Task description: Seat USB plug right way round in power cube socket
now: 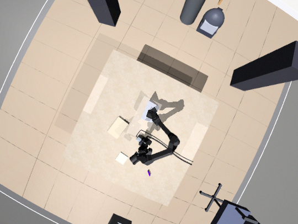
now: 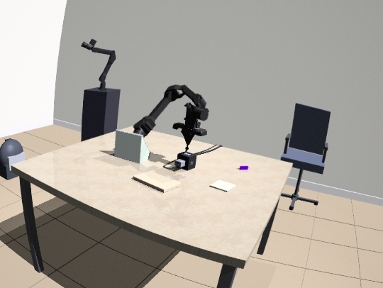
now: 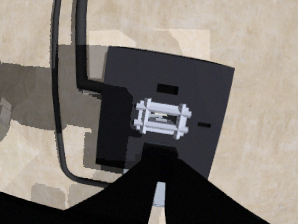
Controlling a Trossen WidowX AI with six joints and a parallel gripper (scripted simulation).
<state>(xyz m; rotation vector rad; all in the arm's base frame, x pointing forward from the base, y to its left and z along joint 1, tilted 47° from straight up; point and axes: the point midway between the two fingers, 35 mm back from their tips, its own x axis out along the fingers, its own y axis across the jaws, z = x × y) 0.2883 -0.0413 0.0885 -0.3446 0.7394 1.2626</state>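
My gripper tip is 2 cm above the USB plug. The rest, counted from my gripper tip: USB socket 6 cm below; purple block 31 cm ahead, 16 cm to the left, 12 cm below.
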